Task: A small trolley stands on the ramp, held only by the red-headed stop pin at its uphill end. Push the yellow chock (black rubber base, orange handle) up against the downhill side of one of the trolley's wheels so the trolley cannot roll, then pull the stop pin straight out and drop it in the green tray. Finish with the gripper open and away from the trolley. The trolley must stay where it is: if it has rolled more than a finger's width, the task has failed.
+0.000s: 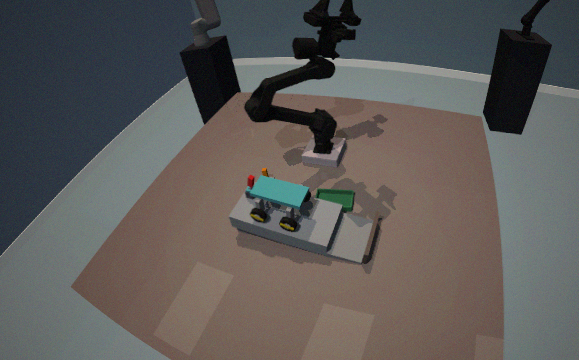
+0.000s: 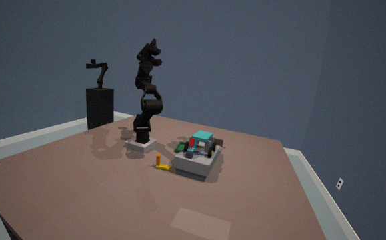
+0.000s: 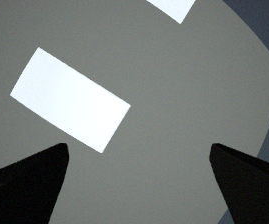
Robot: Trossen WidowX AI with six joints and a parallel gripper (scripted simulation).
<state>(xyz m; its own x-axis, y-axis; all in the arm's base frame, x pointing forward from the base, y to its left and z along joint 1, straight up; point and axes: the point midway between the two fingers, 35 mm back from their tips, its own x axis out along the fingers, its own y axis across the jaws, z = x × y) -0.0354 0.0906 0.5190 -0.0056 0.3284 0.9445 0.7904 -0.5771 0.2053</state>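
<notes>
My gripper tip is 23 cm short of the yellow chock, 26 cm to the left of it and 57 cm above it. From my gripper tip the other things lie so: green tray: 26 cm ahead, 2 cm to the right, 59 cm below; teal trolley: 37 cm ahead, 14 cm to the right, 48 cm below; red-headed stop pin: 34 cm ahead, 24 cm to the right, 46 cm below.
</notes>
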